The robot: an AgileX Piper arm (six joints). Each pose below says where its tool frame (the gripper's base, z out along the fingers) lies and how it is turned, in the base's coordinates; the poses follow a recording.
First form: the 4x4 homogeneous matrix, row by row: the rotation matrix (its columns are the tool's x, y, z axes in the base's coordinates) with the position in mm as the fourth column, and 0 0 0 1 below. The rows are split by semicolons.
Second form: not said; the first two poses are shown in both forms.
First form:
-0.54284 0.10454 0.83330 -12.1; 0.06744 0.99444 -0.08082 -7.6; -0.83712 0.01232 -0.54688 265.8; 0 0 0 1
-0.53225 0.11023 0.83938 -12.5; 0.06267 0.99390 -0.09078 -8.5; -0.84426 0.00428 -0.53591 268.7; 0 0 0 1
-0.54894 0.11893 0.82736 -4.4; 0.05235 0.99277 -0.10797 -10.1; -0.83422 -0.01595 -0.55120 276.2; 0 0 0 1
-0.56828 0.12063 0.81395 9.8; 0.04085 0.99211 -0.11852 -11.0; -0.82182 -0.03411 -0.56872 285.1; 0 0 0 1
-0.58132 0.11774 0.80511 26.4; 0.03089 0.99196 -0.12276 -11.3; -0.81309 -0.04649 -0.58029 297.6; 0 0 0 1
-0.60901 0.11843 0.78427 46.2; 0.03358 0.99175 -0.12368 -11.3; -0.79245 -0.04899 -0.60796 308.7; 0 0 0 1
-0.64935 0.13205 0.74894 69.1; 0.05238 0.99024 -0.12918 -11.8; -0.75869 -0.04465 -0.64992 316.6; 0 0 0 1
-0.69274 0.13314 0.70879 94.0; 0.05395 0.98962 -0.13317 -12.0; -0.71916 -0.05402 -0.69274 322.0; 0 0 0 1
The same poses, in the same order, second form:
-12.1 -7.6 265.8 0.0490 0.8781 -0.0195 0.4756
-12.5 -8.5 268.7 0.0494 0.8749 -0.0247 0.4811
-4.4 -10.1 276.2 0.0487 0.8793 -0.0352 0.4724
9.8 -11.0 285.1 0.0456 0.8845 -0.0431 0.4624
26.4 -11.3 297.6 0.0418 0.8879 -0.0477 0.4556
46.2 -11.3 308.7 0.0424 0.8956 -0.0482 0.4401
69.1 -11.8 316.6 0.0508 0.9068 -0.0479 0.4156
94.0 -12.0 322.0 0.0509 0.9186 -0.0509 0.3886

